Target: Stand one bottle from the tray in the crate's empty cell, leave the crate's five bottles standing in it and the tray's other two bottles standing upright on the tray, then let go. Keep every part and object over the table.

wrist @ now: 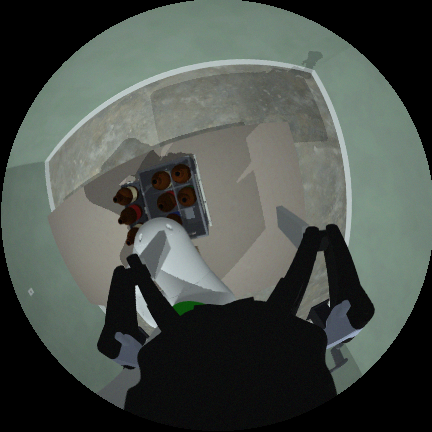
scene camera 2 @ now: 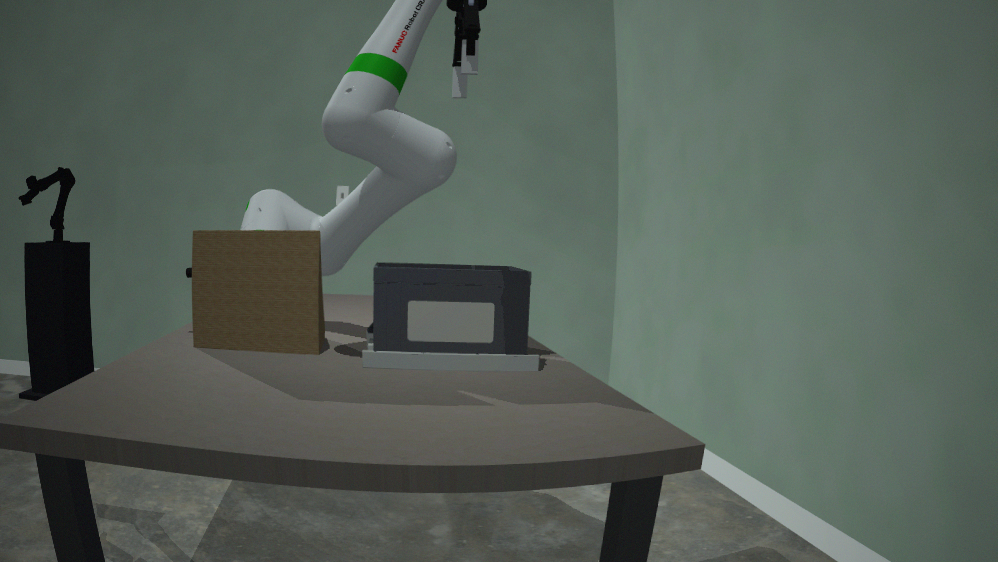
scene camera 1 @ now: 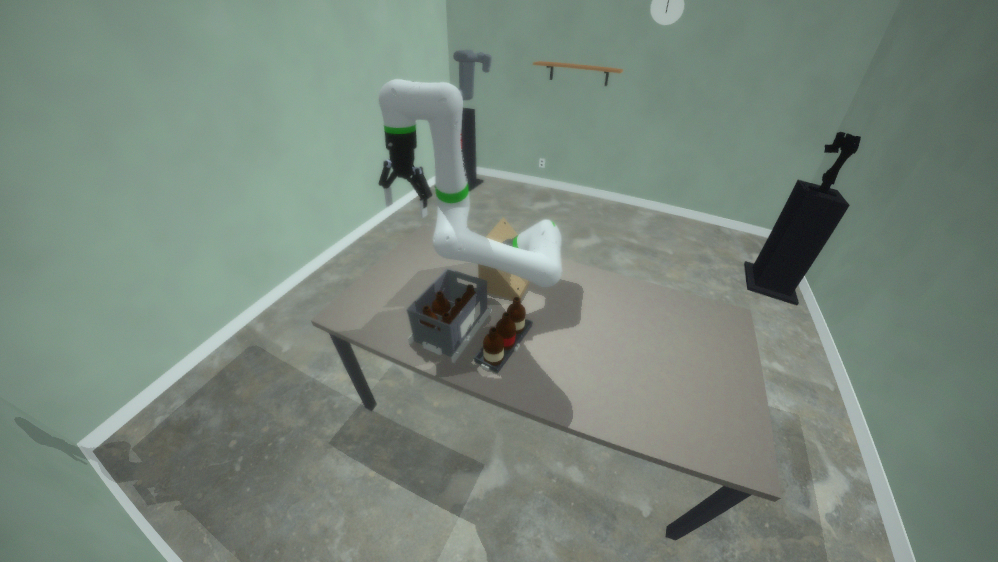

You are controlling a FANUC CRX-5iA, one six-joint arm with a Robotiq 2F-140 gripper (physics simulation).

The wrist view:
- my gripper: 220,228
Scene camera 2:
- my gripper: 464,86
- light-grey strip: 380,359
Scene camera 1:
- my gripper: 406,210
